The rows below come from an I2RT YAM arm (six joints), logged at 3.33 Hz.
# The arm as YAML. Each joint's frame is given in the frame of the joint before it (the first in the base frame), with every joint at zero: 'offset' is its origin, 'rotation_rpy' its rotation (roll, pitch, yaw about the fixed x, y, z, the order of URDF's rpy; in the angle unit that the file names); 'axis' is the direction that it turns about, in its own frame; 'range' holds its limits. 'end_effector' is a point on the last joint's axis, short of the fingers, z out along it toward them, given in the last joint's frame.
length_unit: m
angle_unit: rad
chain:
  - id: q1
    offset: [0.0, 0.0, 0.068]
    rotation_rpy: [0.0, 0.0, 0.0]
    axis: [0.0, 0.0, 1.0]
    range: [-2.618, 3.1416]
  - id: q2
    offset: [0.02, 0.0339, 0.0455]
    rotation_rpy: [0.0, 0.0, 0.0]
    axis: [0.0, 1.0, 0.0]
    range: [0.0, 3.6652]
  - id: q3
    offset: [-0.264, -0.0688, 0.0]
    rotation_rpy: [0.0, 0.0, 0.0]
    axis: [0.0, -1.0, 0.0]
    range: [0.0, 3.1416]
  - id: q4
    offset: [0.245, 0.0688, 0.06]
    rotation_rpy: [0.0, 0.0, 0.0]
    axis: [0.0, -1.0, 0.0]
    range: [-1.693, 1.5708]
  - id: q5
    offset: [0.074, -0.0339, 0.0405]
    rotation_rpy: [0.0, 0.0, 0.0]
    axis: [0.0, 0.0, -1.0]
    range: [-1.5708, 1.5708]
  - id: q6
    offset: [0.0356, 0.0, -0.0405]
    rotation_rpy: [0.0, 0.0, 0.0]
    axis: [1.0, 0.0, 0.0]
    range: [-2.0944, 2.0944]
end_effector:
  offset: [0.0, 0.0, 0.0]
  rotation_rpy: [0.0, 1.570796, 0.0]
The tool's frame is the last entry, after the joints.
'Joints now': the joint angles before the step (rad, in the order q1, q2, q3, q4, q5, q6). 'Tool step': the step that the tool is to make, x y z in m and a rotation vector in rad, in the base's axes. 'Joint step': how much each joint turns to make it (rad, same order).
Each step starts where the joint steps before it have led.
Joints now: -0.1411 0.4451 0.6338 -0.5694 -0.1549 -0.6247
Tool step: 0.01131 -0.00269 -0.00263 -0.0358 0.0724 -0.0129
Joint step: -0.0001 0.0747 0.0193 -0.0164 0.0302 -0.0369
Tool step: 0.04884 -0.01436 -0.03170 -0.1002 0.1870 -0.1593
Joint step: -0.0014 0.2701 -0.0232 0.1212 0.1997 -0.0268
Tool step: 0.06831 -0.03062 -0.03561 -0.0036 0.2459 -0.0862
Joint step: -0.0778 0.4358 0.1266 0.0708 0.0388 -0.0294
